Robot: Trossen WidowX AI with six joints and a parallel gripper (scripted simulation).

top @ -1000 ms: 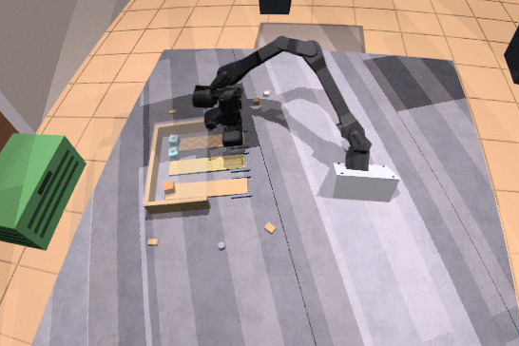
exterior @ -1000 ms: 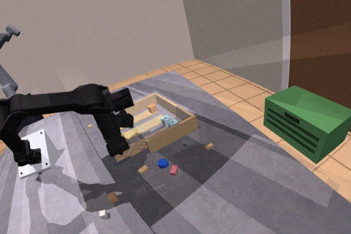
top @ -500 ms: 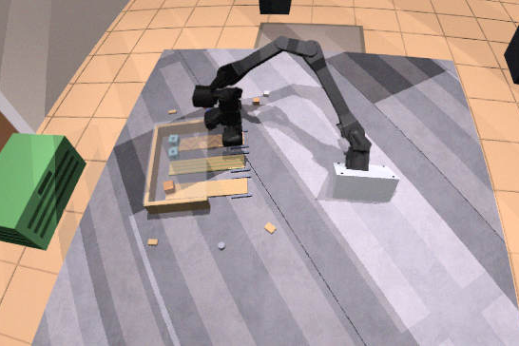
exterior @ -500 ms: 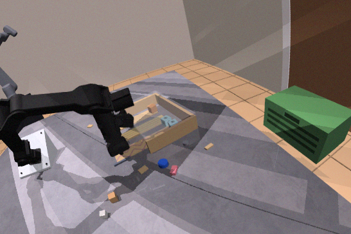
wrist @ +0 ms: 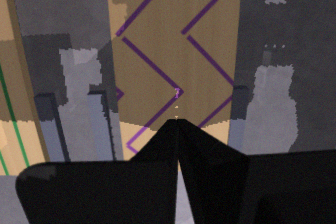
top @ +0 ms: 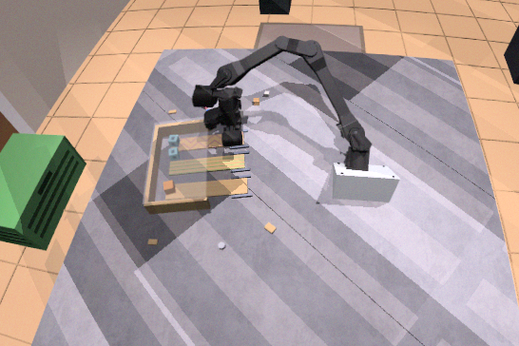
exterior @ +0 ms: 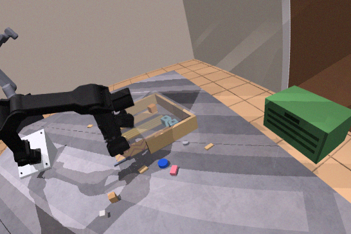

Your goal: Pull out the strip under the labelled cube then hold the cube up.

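My gripper tip is 13 cm short of the blue disc and 10 cm to the left of it. From my gripper tip the other things lie so: plain strip 21 cm to the left, 3 cm ahead; then pink block 15 cm ahead, 14 cm to the right.
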